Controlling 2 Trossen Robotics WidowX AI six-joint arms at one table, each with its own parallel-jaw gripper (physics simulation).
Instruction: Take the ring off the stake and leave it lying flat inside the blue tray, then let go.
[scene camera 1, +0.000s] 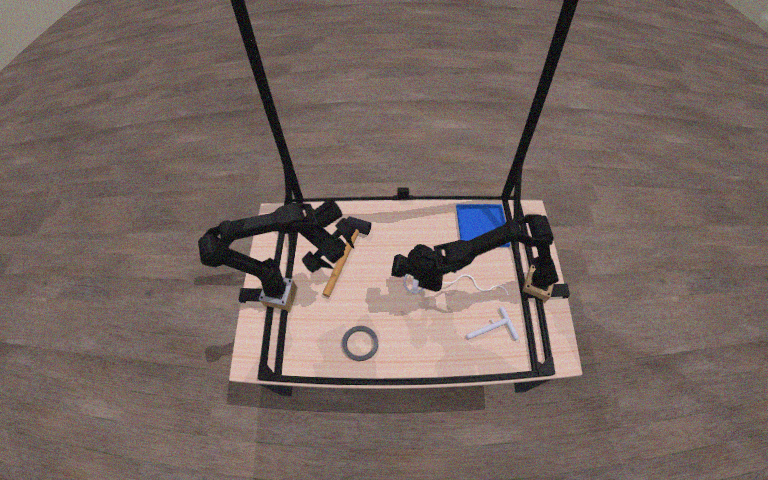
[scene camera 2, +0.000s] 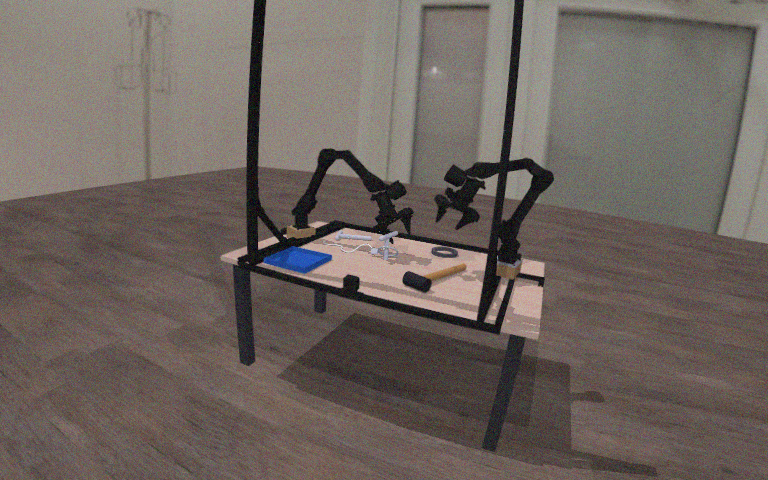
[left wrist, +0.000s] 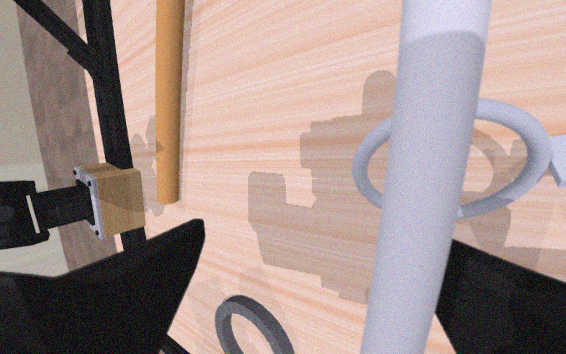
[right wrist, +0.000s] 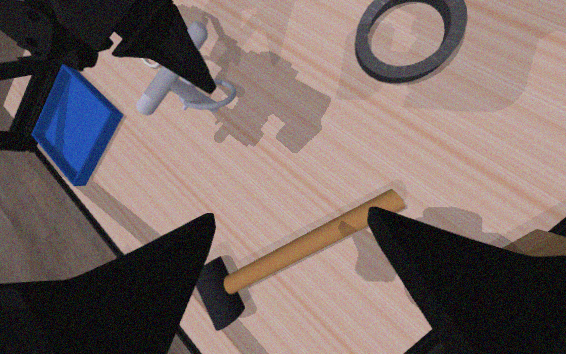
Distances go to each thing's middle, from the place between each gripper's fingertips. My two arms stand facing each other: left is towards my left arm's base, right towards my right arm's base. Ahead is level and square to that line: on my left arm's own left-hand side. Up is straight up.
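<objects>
Hammer (scene camera 1: 340, 263): from my left hand, 190 mm to the right, 140 mm behind, 60 mm below. Blue tray (scene camera 1: 474, 220): 330 mm to the left of my left hand, 260 mm behind, 80 mm below.
My right gripper: 10 mm to the left of the hammer, 100 mm past, 160 mm above. Blue tray, from my right hand: 520 mm to the left, 220 mm behind, 170 mm below.
</objects>
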